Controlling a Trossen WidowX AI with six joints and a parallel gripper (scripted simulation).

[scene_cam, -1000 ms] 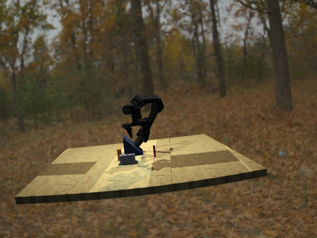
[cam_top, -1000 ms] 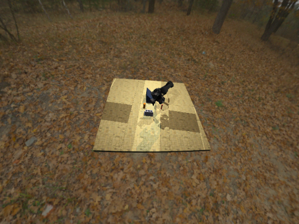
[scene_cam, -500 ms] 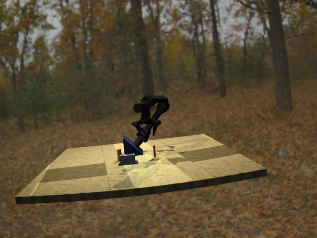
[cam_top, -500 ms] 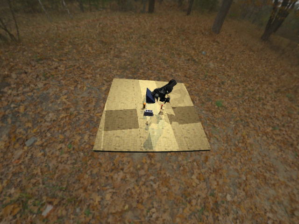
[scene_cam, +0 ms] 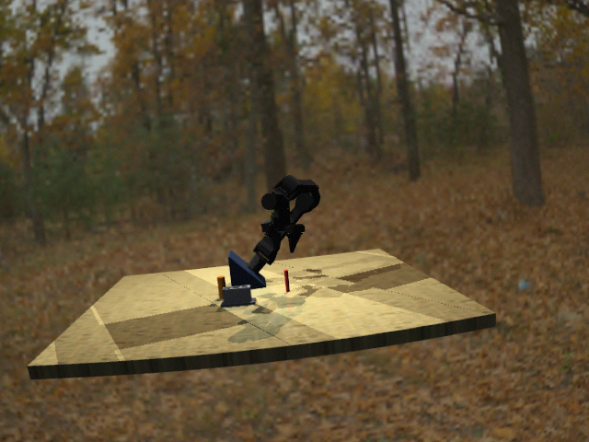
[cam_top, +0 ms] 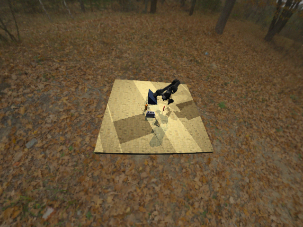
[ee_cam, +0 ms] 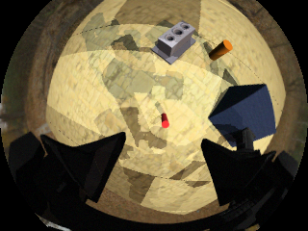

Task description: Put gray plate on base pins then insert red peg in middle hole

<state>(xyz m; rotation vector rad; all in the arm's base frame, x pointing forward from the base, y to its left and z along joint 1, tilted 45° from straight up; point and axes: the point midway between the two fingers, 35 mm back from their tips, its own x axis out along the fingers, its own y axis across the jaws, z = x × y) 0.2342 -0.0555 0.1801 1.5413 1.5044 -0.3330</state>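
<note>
The red peg lies 11 cm below my gripper tip. Round my gripper tip: orange cylinder: 4 cm behind, 23 cm to the right, 11 cm below; gray plate: 7 cm ahead, 19 cm to the right, 10 cm below.
</note>
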